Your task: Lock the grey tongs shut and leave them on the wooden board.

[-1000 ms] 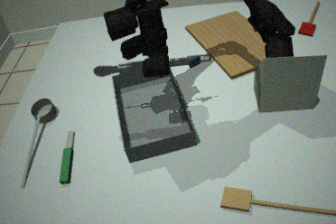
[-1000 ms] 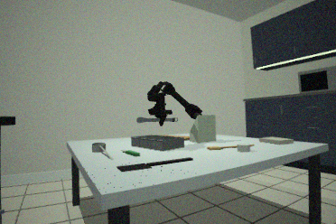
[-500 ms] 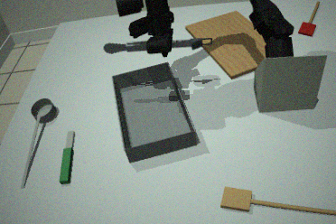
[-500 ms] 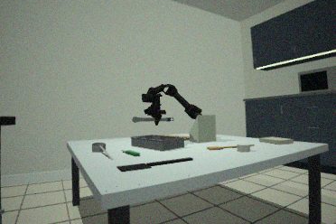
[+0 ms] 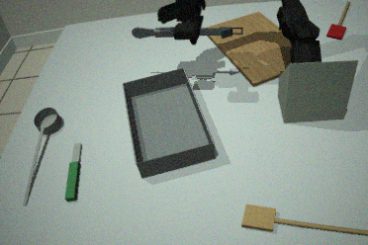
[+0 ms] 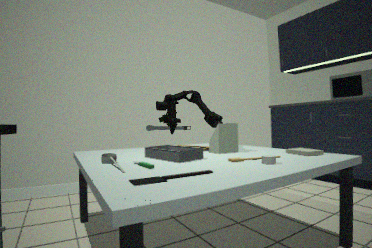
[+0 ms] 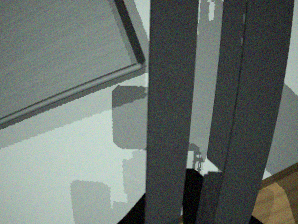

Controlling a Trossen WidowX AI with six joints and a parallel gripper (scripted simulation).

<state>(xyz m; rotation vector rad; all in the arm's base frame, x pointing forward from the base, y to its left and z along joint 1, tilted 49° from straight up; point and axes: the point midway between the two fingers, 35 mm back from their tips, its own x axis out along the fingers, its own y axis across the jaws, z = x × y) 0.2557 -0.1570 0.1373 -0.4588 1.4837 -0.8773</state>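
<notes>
Now: gripper tip 21 cm past the wooden board, 13 cm to the left of it and 12 cm above it. Round my gripper tip: roasting tin 18 cm to the left, 11 cm ahead, 10 cm below; green-handled tool 35 cm ahead, 29 cm to the left, 12 cm below; red scraper 55 cm behind, 21 cm to the right, 12 cm below.
</notes>
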